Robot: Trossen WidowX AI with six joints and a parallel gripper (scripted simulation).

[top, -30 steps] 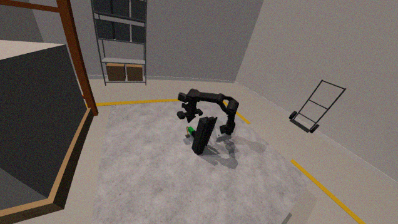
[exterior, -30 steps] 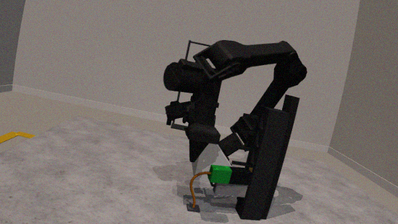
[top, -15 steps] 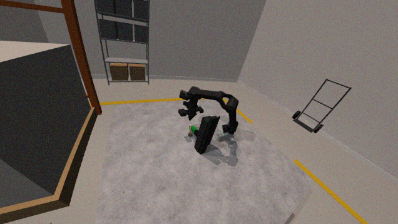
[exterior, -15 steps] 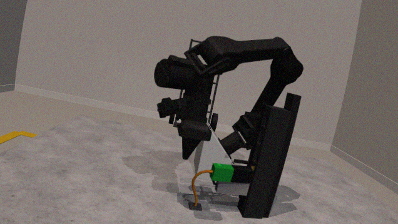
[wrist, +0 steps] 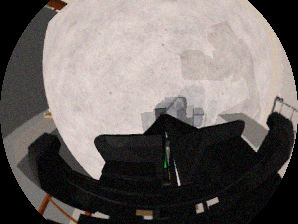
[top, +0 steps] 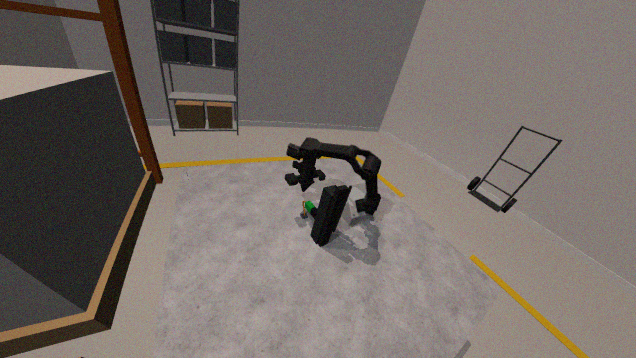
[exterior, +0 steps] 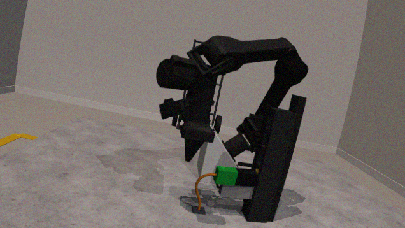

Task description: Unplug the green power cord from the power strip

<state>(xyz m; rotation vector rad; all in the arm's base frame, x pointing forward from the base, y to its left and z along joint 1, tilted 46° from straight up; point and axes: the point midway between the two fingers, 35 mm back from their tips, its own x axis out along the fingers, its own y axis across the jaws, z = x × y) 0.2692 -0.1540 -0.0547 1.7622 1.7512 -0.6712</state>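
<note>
The green plug lies 110 mm to the left of my gripper tip and 10 mm below it.
</note>
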